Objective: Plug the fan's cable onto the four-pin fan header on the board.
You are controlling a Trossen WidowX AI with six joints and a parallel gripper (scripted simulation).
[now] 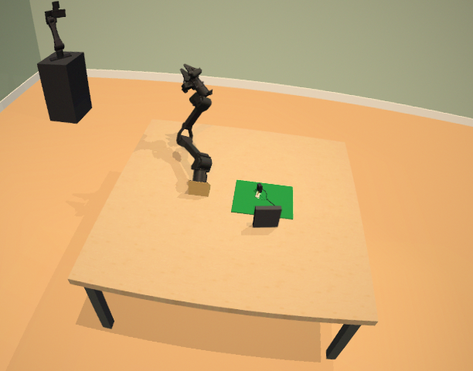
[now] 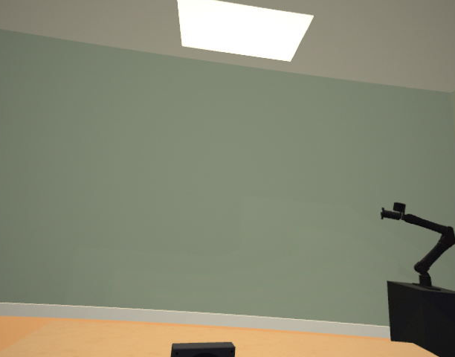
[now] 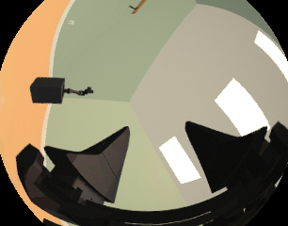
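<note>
The fan cable plug lies 51 cm ahead of my gripper tip, 46 cm below it and 37 cm to the right of it. From my gripper tip the other things lie so: green board: 54 cm ahead, 50 cm below, 42 cm to the right; pale header: 51 cm ahead, 48 cm below, 41 cm to the right; black square fan: 59 cm to the right, 56 cm ahead, 42 cm below.
</note>
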